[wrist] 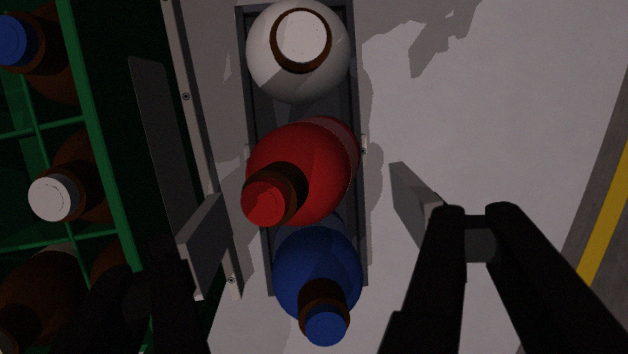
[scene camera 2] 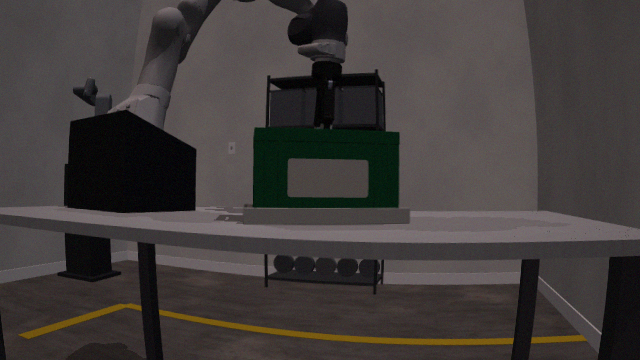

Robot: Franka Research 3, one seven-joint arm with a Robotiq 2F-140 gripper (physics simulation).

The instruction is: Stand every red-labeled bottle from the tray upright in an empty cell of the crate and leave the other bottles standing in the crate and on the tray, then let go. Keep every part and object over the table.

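Observation:
My gripper (scene camera 2: 325,125) (wrist: 308,200) is open and empty above the tray, its fingers wide apart on either side of the red and blue bottles. In the wrist view the red-labeled bottle (wrist: 320,160) is in the middle of the narrow dark tray (wrist: 250,115), its red cap tilted toward the crate. A white-labeled bottle (wrist: 301,37) stands at the tray's upper end and a blue-labeled bottle (wrist: 317,267) at its lower end. The green crate (scene camera 2: 265,170) (wrist: 100,135) is at the left, with brown bottles capped blue (wrist: 11,40) and white (wrist: 50,198); its lower cells are partly hidden by the gripper.
The crate stands on a pale base (scene camera 2: 326,216) (wrist: 186,120) with a screwed rim, between crate and tray. The crate hides the tray in the scene view. The table (scene camera 2: 475,235) has its edge at the right of the wrist view. A black block (scene camera 2: 130,165) stands under the arm.

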